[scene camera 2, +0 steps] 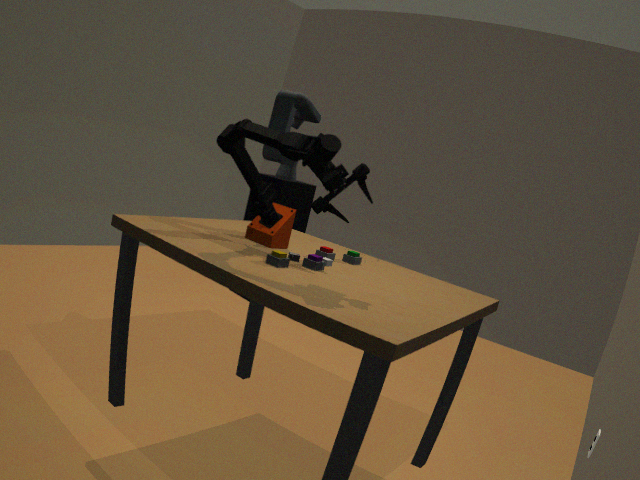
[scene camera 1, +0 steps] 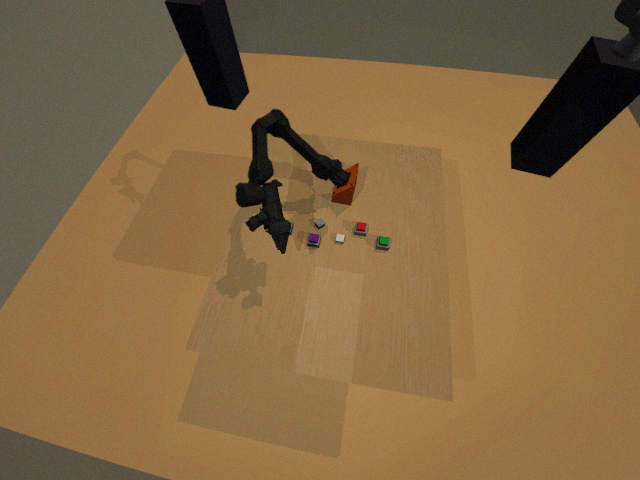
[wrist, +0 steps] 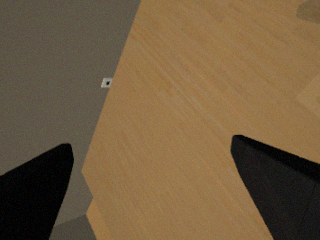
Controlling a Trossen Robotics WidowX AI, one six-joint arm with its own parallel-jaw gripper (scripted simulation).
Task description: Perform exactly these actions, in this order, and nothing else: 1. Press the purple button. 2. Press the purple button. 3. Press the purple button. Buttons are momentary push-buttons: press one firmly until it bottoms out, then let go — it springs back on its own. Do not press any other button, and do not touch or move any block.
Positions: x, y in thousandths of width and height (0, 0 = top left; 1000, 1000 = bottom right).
Scene:
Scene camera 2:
gripper: 563, 443
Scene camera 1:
gripper: 440, 524
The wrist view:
gripper: 480, 615

